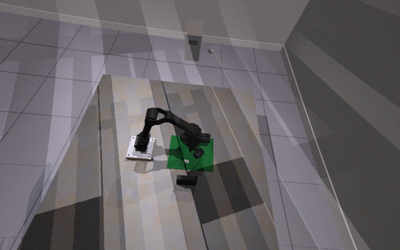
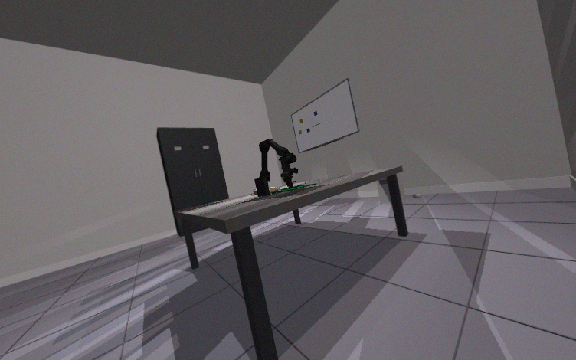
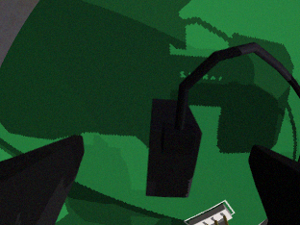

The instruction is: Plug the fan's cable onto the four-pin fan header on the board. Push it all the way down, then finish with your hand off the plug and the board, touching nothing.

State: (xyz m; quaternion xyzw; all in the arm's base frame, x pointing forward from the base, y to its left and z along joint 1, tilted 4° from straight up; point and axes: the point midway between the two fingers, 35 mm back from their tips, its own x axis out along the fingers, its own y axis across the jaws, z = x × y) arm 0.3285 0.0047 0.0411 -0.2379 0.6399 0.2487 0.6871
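Now: the green board 30 mm below my gripper tip and 10 mm to the right of it. The rest, counted from my gripper tip: black fan plug (10 mm to the left); black fan (210 mm to the right, 40 mm above, 20 mm behind); white four-pin fan header (80 mm to the right, 30 mm behind, 20 mm below).
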